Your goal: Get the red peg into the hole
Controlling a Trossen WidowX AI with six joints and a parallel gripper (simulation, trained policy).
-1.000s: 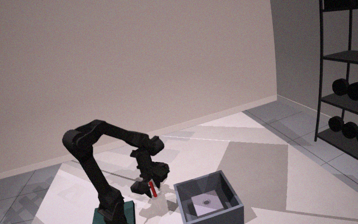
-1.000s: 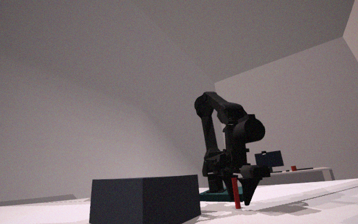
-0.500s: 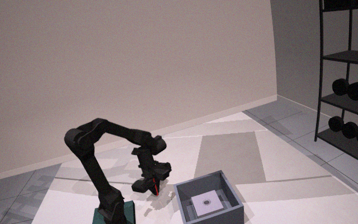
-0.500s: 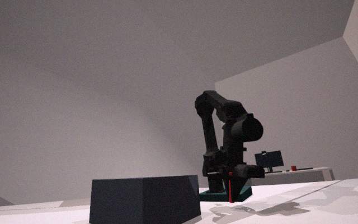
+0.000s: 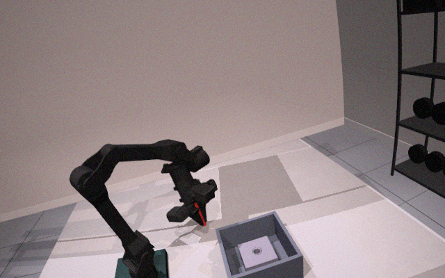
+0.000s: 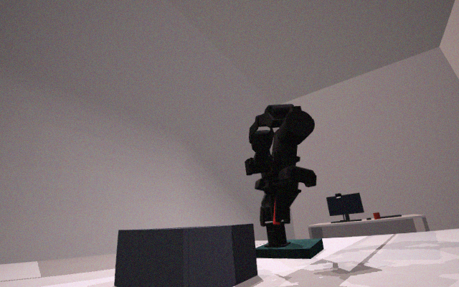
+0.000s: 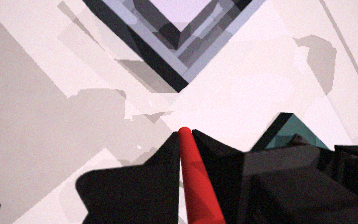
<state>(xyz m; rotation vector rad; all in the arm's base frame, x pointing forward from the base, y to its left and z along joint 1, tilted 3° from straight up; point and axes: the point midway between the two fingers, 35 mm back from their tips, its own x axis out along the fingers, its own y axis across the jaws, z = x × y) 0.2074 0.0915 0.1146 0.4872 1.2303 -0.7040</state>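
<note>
My gripper tip is 110 mm short of the pale plate, 140 mm to the left of it and 50 mm above it. From my gripper tip the other things lie so: red peg 10 mm to the left, 30 mm above; grey box 110 mm ahead, 140 mm to the right, 70 mm below.
</note>
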